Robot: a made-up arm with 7 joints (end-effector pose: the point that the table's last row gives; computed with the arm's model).
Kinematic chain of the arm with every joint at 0, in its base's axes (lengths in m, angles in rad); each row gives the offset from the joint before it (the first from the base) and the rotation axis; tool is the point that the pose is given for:
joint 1: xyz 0 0 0.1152 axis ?
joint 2: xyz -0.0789 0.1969 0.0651 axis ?
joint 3: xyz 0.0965 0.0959 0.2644 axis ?
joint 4: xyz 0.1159 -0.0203 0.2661 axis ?
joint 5: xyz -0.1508 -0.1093 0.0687 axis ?
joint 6: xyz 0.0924 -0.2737 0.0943 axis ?
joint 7: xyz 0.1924 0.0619 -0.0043 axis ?
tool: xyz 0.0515 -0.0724 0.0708
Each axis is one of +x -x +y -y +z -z.
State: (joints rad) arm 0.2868 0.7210 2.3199 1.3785 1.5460 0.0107 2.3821
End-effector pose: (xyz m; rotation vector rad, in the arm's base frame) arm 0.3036 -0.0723 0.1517 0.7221 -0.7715 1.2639
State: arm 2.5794 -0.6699 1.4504 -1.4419 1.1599 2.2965 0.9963
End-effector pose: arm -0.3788 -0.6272 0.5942 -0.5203 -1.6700 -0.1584
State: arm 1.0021 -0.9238 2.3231 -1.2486 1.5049 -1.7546 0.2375
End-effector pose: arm 0.2252 0.1033 0.1077 1.1545 -0.8997 -2.4640
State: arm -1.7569 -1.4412 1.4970 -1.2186 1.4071 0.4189 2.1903
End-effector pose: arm -0.1529 0.2516 0.6123 -0.7592 0.0759 0.4795
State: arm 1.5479 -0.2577 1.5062 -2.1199 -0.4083 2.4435 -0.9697
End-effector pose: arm 0.5047 -0.4435 0.7897 0.2960 -1.1442 -0.1308
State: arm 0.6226 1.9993 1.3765 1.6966 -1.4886 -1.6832 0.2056
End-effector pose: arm 0.3444 0.5138 -0.2408 1.9545 -0.9471 -1.9270
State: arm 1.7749 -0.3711 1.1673 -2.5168 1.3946 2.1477 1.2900
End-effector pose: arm 0.5337 -0.2947 0.5431 0.6988 -0.7735 1.4952
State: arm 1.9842 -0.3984 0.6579 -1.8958 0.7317 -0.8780 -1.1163
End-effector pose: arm 0.0183 -0.5812 0.6042 -1.1600 2.1962 -0.9146
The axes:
joint 1: -z
joint 2: -x
joint 3: +y
joint 4: +x
joint 5: +z
joint 6: -y
joint 7: +z

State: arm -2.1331 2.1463 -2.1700 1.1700 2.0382 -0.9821 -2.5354
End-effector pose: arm 0.0258 -0.4290 0.1302 -0.8301 0.6804 -1.9862
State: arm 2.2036 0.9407 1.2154 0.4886 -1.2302 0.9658 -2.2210
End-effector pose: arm 0.2140 -0.5482 0.7668 1.5837 -0.0191 0.2370
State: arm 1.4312 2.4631 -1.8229 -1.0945 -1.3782 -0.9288 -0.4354
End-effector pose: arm 0.0816 0.5758 0.3695 -1.2670 -1.0282 -0.5375
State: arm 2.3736 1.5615 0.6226 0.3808 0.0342 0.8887 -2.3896
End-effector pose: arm 0.2887 -0.7698 0.4946 1.3548 0.4276 1.3050
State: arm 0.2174 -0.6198 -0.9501 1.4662 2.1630 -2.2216 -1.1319
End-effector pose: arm -0.1936 -0.0552 0.7305 -0.5186 -1.1004 -0.7385
